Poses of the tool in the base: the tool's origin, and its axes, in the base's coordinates. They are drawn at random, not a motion.
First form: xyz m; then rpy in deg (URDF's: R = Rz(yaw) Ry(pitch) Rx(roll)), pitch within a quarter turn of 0, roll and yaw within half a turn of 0.
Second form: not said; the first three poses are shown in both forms.
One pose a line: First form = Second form
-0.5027 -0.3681 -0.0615 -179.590 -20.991 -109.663 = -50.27 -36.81 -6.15 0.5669 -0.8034 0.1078 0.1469
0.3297 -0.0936 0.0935 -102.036 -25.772 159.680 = 32.97 -9.36 9.35 0.0044 -0.7706 0.5730 0.2788
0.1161 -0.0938 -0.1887 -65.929 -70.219 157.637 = 11.61 -9.38 -18.87 0.3871 -0.5302 0.6126 0.4401
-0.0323 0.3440 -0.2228 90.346 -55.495 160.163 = -3.23 34.40 -22.28 -0.4314 -0.5618 -0.6715 0.2178
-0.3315 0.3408 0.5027 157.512 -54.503 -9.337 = -33.15 34.08 50.27 0.8618 -0.1600 0.4335 0.2093
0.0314 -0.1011 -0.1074 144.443 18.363 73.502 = 3.14 -10.11 -10.74 0.7241 0.6015 0.0586 0.3324
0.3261 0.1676 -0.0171 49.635 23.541 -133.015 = 32.61 16.76 -1.71 0.3336 -0.3030 -0.8490 0.2757
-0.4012 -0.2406 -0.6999 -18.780 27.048 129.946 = -40.12 -24.06 -69.99 -0.2762 -0.0461 0.8853 0.3712
